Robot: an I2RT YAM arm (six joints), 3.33 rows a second.
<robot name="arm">
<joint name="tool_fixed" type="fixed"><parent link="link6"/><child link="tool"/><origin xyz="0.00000 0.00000 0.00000" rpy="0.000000 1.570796 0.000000"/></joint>
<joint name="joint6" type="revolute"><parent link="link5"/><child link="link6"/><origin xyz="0.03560 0.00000 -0.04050"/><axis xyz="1 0 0"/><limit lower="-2.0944" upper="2.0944"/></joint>
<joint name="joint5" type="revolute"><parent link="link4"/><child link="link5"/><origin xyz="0.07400 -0.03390 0.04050"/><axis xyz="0 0 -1"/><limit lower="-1.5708" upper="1.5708"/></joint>
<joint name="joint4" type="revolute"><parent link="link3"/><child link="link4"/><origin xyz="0.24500 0.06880 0.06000"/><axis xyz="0 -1 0"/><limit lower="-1.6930" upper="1.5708"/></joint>
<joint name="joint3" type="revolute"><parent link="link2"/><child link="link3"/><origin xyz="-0.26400 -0.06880 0.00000"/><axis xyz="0 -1 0"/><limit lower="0.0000" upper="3.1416"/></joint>
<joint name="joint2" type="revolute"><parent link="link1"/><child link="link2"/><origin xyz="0.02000 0.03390 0.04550"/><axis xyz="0 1 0"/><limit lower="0.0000" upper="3.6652"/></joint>
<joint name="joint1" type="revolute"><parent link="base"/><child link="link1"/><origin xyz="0.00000 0.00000 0.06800"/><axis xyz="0 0 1"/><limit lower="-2.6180" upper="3.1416"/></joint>
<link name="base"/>
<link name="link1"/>
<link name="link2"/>
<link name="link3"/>
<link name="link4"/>
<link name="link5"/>
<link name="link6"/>
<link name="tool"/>
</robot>
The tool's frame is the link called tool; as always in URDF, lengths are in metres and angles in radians.
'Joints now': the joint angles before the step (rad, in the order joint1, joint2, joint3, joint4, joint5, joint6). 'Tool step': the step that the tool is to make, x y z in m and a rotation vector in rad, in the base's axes. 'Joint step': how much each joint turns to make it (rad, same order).
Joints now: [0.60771, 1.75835, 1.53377, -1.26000, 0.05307, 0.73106]
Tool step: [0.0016, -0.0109, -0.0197, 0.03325, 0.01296, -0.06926]
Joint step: [-0.03368, -0.01875, -0.10046, 0.08803, -0.03152, 0.03857]
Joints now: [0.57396, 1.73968, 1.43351, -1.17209, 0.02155, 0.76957]
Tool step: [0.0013, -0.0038, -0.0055, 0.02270, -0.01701, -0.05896]
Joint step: [-0.01253, -0.01242, -0.03757, 0.05080, -0.00506, 0.04723]
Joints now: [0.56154, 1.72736, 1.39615, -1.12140, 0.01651, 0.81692]
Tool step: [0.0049, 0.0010, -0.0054, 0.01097, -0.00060, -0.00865]
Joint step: [-0.00627, 0.01721, -0.00165, 0.02514, -0.00863, 0.00345]
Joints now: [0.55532, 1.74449, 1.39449, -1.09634, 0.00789, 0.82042]
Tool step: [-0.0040, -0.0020, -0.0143, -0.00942, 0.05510, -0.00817]
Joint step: [-0.00095, 0.01156, -0.04126, 0.00104, -0.02021, 0.00925]
